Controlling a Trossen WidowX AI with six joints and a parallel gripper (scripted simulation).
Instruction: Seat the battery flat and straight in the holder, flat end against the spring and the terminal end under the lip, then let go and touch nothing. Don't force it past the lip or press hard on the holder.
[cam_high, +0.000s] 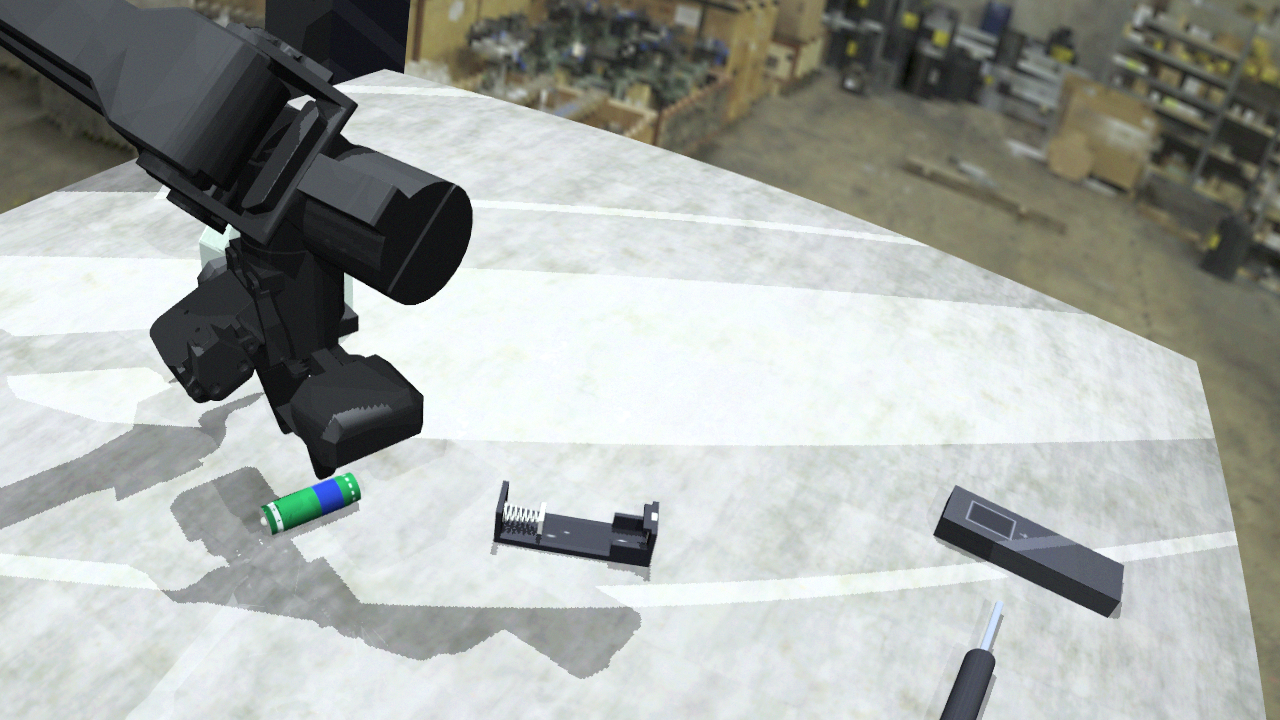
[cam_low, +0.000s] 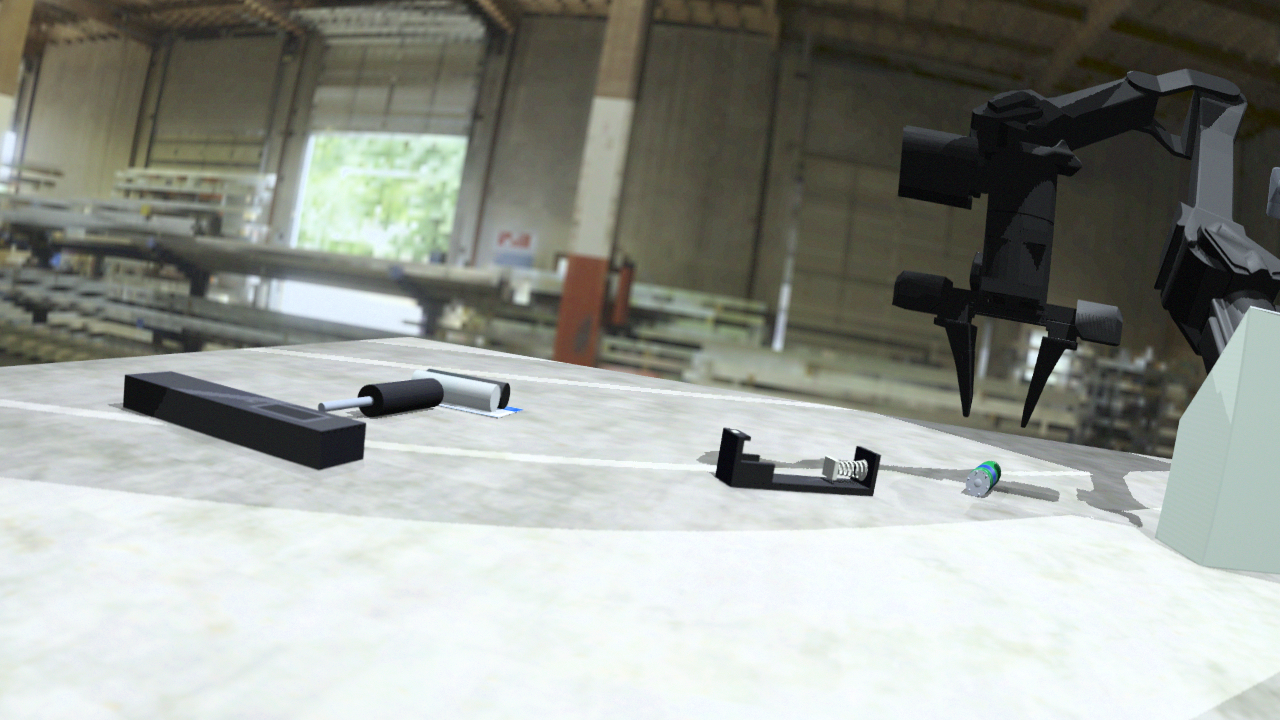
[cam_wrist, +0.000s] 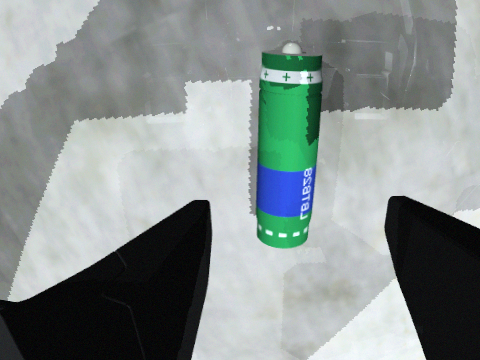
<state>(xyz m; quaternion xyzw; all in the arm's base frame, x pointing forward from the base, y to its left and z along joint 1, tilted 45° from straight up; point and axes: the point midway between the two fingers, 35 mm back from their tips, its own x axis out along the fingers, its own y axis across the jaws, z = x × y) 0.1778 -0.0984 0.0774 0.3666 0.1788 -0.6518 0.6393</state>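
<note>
Now: gripper tip 40 mm above the battery. From my gripper tip the other things lie so: black-handled tool (420 mm ahead, 150 mm to the left, 40 mm below); then long black box (440 mm ahead, 290 mm to the left, 40 mm below).
</note>
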